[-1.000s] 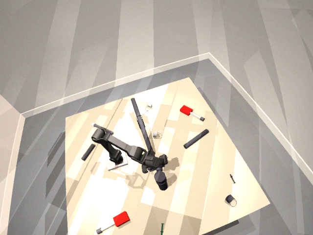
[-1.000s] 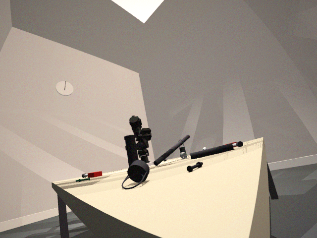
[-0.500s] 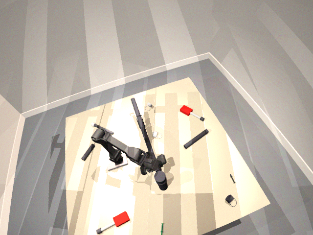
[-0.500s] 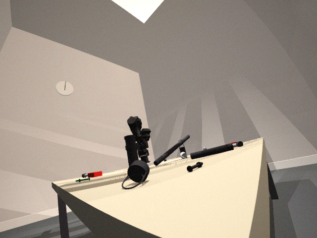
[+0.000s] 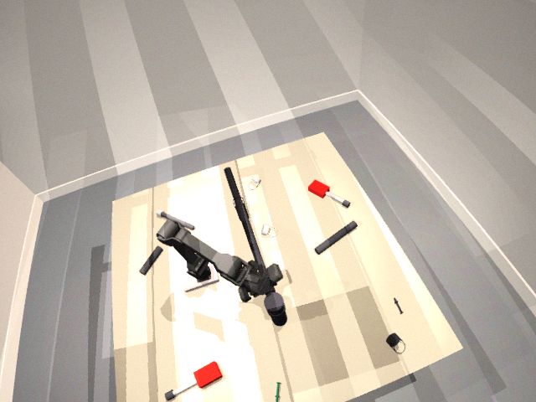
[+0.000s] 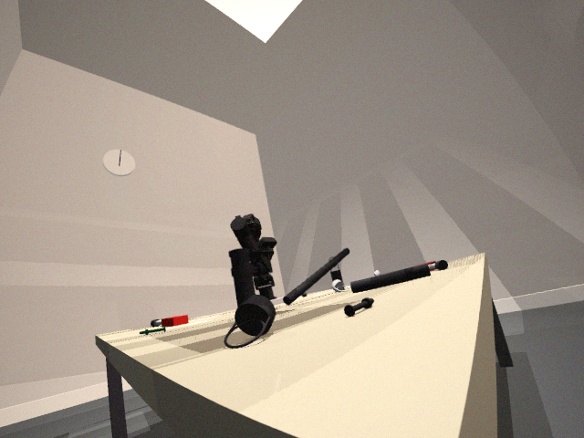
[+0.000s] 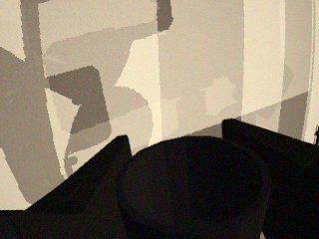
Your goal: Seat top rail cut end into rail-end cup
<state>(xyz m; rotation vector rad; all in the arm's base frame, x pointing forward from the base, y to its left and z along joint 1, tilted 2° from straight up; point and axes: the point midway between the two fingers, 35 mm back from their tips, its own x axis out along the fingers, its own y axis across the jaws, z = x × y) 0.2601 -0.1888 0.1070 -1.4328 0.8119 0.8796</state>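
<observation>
The rail-end cup lies 30 mm to the right of my gripper tip, 30 mm above it and 20 mm behind it. The rest, counted from my gripper tip: green bolt (340 mm to the right, 100 mm below, 100 mm behind); dark tube (330 mm ahead, 160 mm to the left, 90 mm below); black bolt (440 mm ahead, 210 mm to the right, 100 mm below).
</observation>
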